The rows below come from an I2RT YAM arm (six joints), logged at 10 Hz.
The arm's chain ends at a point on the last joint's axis. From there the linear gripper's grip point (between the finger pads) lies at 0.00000 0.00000 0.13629 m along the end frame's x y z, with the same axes.
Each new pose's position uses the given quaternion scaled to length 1; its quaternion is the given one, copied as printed.
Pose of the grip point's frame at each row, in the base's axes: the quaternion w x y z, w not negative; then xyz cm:
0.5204 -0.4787 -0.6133 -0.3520 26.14 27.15 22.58
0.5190 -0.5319 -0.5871 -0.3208 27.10 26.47 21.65
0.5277 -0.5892 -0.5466 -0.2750 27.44 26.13 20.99
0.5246 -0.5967 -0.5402 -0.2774 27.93 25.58 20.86
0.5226 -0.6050 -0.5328 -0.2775 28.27 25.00 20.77
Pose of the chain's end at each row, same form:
0.5204 -0.4787 -0.6133 -0.3520 30.25 14.48 25.45
0.5190 -0.5319 -0.5871 -0.3208 30.75 13.81 25.13
0.5277 -0.5892 -0.5466 -0.2750 30.89 13.56 24.97
0.5246 -0.5967 -0.5402 -0.2774 31.14 12.96 24.89
0.5226 -0.6050 -0.5328 -0.2775 31.28 12.35 24.86

